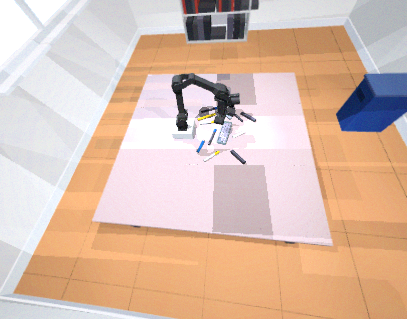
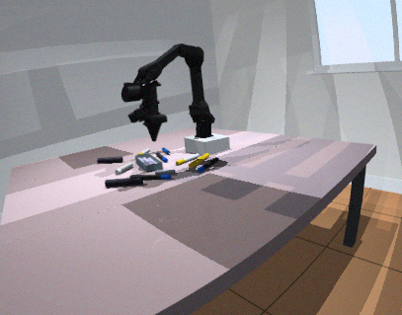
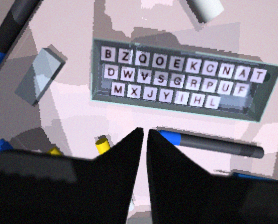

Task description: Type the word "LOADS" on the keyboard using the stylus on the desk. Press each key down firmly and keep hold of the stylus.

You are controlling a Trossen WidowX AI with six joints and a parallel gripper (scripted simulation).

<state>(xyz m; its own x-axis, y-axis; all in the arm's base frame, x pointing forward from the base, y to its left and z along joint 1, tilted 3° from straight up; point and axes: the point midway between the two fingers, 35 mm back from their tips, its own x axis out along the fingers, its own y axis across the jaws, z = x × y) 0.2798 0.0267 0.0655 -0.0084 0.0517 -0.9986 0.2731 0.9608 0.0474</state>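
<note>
My gripper tip is now 14 cm past the blue stylus, 12 cm to the left of it and 9 cm above it. Round my gripper tip: grey stylus tip (13 cm behind, 9 cm to the right, 9 cm below).
</note>
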